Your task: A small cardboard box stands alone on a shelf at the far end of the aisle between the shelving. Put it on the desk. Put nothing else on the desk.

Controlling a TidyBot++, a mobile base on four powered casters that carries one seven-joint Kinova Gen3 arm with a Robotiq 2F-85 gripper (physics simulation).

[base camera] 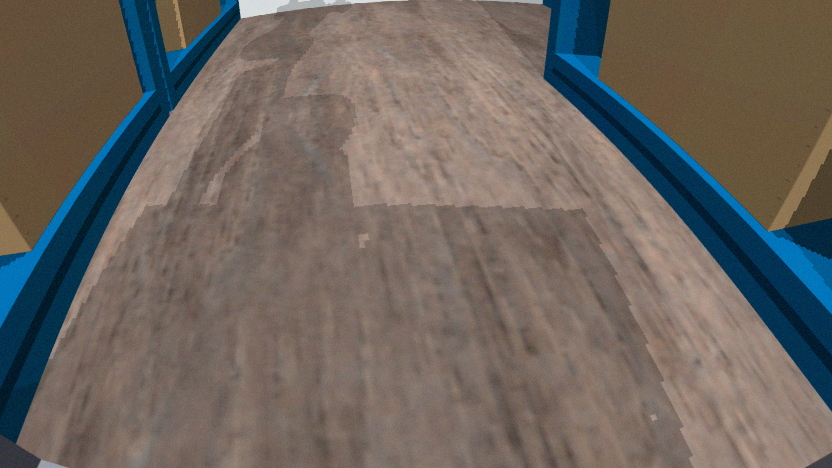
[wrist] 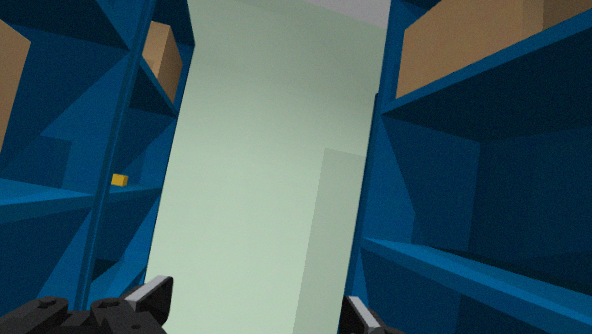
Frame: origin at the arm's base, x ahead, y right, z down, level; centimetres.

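Seen in the pictures: gripper, fingertip midpoint: (wrist: 256, 306).
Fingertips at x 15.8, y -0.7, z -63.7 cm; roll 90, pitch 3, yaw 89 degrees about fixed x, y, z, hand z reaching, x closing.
Observation:
A point is followed by its place in that frame.
A small yellow-orange box (wrist: 119, 180) {x 130.0, y -72.8, z -61.7 cm} stands alone on a middle shelf of the left shelving, towards the far end of the aisle, partly beside a blue upright in the wrist view. My gripper (wrist: 256, 306) {x 15.8, y -0.7, z -63.7 cm} is open, with its two fingers wide apart at the bottom of the wrist view and no object between them. It is well short of the small box, which is up and to the left in that view. The desk does not show in either view.
Blue shelving stands close on the left (base camera: 155, 58) {x 85.7, y -52.5, z 26.4 cm} (wrist: 102, 170) {x 83.4, y -52.2, z -66.4 cm} and right (base camera: 669, 168) {x 59.8, y 36.1, z 34.9 cm} (wrist: 475, 280) {x 54.3, y 38.0, z -59.4 cm}. Large cardboard boxes sit on upper shelves, left (wrist: 170, 65) {x 138.8, y -66.1, z -120.3 cm} and right (wrist: 465, 45) {x 65.7, y 36.9, z -112.4 cm}, and on low shelves, left (base camera: 58, 116) {x 52.5, y -47.7, z 22.7 cm} and right (base camera: 709, 104) {x 58.6, y 38.5, z 23.5 cm}. A pale green wall (wrist: 260, 150) {x 190.5, y -20.3, z -93.5 cm} closes the far end.

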